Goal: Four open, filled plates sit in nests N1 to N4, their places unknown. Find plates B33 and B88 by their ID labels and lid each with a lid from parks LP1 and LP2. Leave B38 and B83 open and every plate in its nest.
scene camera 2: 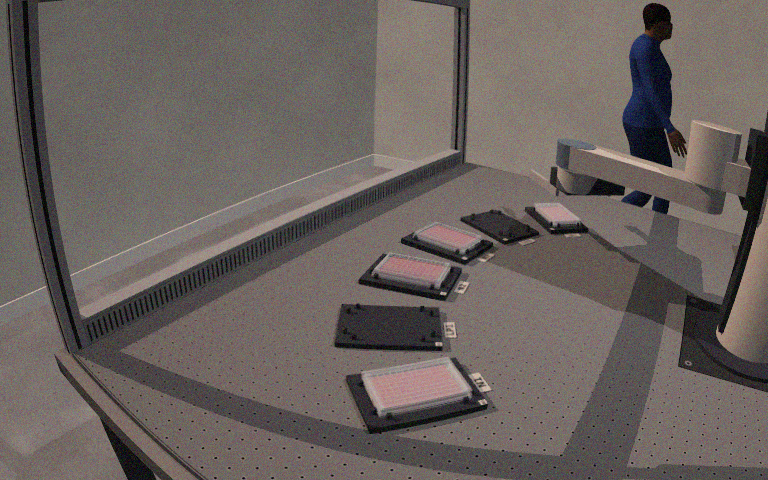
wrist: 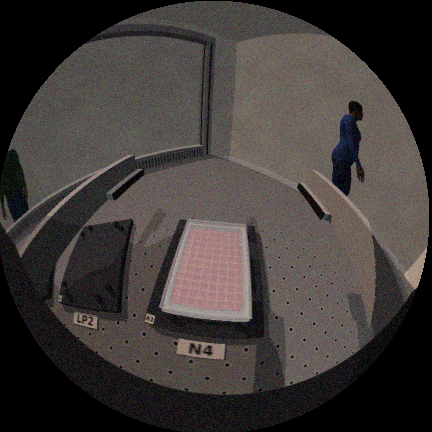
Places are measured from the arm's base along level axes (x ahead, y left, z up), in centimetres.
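Pixels of known places: gripper, fingertip midpoint: (wrist: 220,164); arm's base at its link origin: (scene camera 2: 743,349).
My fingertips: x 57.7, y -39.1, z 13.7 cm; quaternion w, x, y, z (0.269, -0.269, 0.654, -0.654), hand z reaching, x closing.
For each thing: its top centre in the pictures, then the offset to it from my fingertips. "spot": a spot on its surface instead.
- plate at its top centre: (wrist: 211,258) (scene camera 2: 557,211) dy +1.7, dx -1.5, dz -9.5 cm
- nest N4 at its top centre: (wrist: 211,262) (scene camera 2: 557,213) dy +1.8, dx -1.6, dz -10.2 cm
- LP1 at its top centre: (scene camera 2: 389,319) dy +68.5, dx +6.7, dz -10.4 cm
- N1 at its top centre: (scene camera 2: 416,381) dy +81.2, dx -5.9, dz -9.5 cm
- N2 at its top centre: (scene camera 2: 412,266) dy +51.2, dx +13.1, dz -9.7 cm
- N3 at its top centre: (scene camera 2: 448,233) dy +33.3, dx +14.9, dz -9.7 cm
- slotted rail at a spot on its surface: (scene camera 2: 271,230) spot: dy +58.1, dx +42.7, dz -7.8 cm
My gripper (scene camera 2: 589,194) (wrist: 220,164) is open and empty, above and clear of the plate (scene camera 2: 556,213) (wrist: 212,270) in nest N4 (wrist: 210,327). That pink-filled plate sits flat in the nest, with a clear lid over it; its ID label is not readable. Lid parks LP2 (scene camera 2: 498,223) (wrist: 100,265) and LP1 (scene camera 2: 390,327) are bare black bases without lids. In the scene view, pink-filled plates sit in N1 (scene camera 2: 419,384), N2 (scene camera 2: 412,270) and N3 (scene camera 2: 447,237). Their ID labels are unreadable, and I cannot tell whether clear lids cover them.
The stations stand in an arc on the perforated table. A slotted rail (scene camera 2: 271,230) and a framed window run along the table's far side. The arm's column (scene camera 2: 747,294) stands at the right. A person in blue (scene camera 2: 651,90) (wrist: 347,145) is beyond the table; one in green (wrist: 14,180) is at the left.
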